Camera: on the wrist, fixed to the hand. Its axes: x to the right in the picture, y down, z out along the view.
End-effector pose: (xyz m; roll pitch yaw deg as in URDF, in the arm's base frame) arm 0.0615 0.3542 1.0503 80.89 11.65 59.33
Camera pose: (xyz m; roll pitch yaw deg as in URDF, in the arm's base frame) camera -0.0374 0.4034 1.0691 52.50 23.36 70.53
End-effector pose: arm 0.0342 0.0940 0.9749 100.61 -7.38 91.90
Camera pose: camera -0.0632 0.0723 1.0259 68.00 0.55 105.64
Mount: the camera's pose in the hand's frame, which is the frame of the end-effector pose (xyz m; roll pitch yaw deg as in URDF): -0.0118 0.0340 -0.1061 -32.88 12.05 -10.35
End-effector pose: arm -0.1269 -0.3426 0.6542 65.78 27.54 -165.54
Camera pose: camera -0.0835 -0.4457 0.6486 39.19 41.52 -156.45
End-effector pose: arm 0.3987 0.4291 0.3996 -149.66 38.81 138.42
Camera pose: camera 0.4257 0.5160 0.4650 -179.95 23.17 141.30
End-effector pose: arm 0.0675 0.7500 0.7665 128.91 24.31 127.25
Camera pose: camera 0.0021 0.7349 0.8562 104.21 23.65 144.58
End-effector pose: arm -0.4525 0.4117 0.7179 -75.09 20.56 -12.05
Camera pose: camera -0.5035 0.3267 0.6657 -111.18 13.25 -26.75
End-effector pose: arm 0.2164 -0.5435 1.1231 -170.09 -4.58 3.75
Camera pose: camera 0.2002 -0.5964 1.2205 156.47 -18.18 12.05
